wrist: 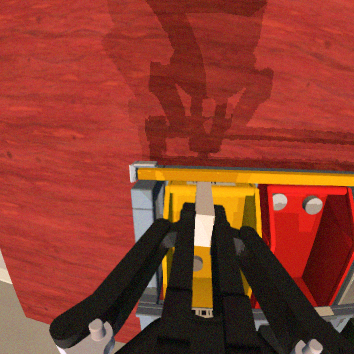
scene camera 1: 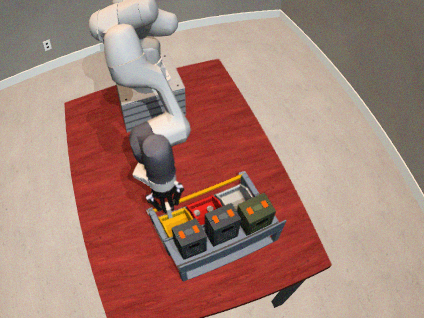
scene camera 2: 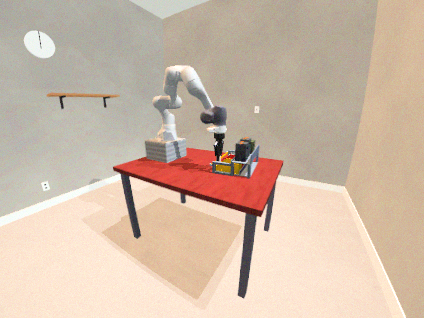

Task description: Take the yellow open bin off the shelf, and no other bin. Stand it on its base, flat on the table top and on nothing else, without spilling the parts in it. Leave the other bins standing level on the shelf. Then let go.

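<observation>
The yellow open bin (scene camera 1: pixel 177 224) (scene camera 2: pixel 226 168) (wrist: pixel 235 197) stands at the left end of the grey shelf (scene camera 1: pixel 230 261) (wrist: pixel 145 198), behind a yellow rail (scene camera 1: pixel 212 188) (wrist: pixel 240 176). A round grey part (wrist: pixel 198 263) lies in it; the rest of its inside is partly hidden by the fingers. My gripper (scene camera 1: pixel 169 212) (scene camera 2: pixel 218 160) (wrist: pixel 202 192) points down and is shut, with nothing held. Its pale fingertips are at the yellow bin's rail-side end, close to the rail. The wrist view does not show clearly how deep they reach or whether they touch the bin.
A red open bin (scene camera 1: pixel 202 210) (wrist: pixel 295 240) with round grey parts stands right beside the yellow one, then a pale grey open bin (scene camera 1: pixel 235 193). Two dark boxes (scene camera 1: pixel 190 240) (scene camera 1: pixel 223 225) and an olive box (scene camera 1: pixel 256 213) stand behind them. The shelf stands on the red table (scene camera 1: pixel 115 240) (scene camera 2: pixel 200 182).
</observation>
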